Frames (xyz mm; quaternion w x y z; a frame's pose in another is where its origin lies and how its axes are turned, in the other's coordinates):
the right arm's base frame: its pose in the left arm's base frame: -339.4 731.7 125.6 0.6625 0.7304 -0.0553 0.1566
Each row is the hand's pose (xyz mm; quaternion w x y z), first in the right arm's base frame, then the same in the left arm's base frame.
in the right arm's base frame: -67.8 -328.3 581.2 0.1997 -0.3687 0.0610 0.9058
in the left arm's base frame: -218.4 188.7 -249.4 0.2631 -0.1580 -0.6900 0.6555
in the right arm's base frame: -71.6 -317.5 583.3 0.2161 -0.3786 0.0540 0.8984
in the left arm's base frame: -224.8 184.8 -240.5 0.2820 -0.1511 -0.6916 0.6475
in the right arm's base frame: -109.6 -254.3 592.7 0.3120 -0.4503 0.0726 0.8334
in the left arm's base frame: -277.5 163.4 -192.5 0.4091 -0.1279 -0.6484 0.6291
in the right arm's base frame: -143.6 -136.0 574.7 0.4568 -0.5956 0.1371 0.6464
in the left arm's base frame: -346.5 163.1 -89.1 0.6440 -0.1182 -0.4998 0.5670
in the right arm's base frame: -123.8 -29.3 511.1 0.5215 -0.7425 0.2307 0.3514
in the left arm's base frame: -368.5 215.9 23.0 0.8456 -0.1666 -0.2489 0.4419
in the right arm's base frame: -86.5 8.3 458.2 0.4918 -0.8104 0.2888 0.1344
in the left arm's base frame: -352.3 268.4 73.9 0.9126 -0.2303 -0.0609 0.3322
